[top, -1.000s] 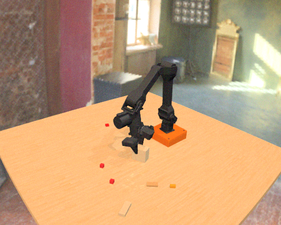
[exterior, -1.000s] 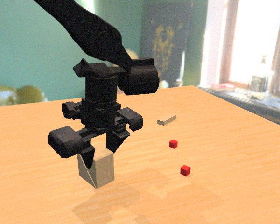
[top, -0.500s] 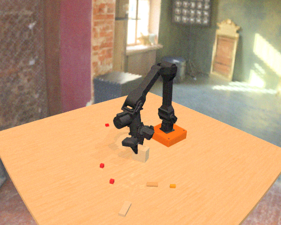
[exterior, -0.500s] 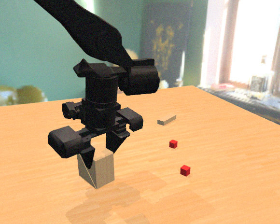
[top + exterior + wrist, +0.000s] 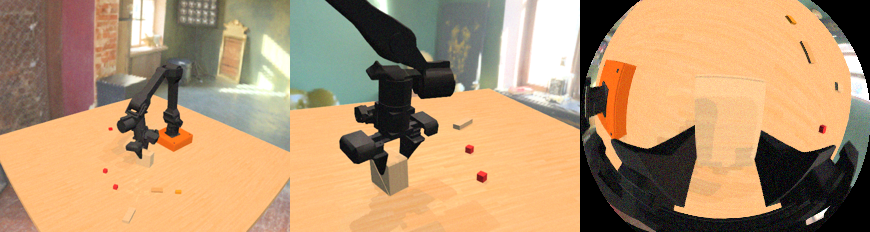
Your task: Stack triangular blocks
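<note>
My gripper tip is now 1 cm past the triangular block, 2 cm to the right of it and 2 cm above it. The rest, counted from my gripper tip: small orange block (1 cm ahead, 26 cm to the left, 4 cm below); long tan block (25 cm ahead, 26 cm to the left, 3 cm below).
</note>
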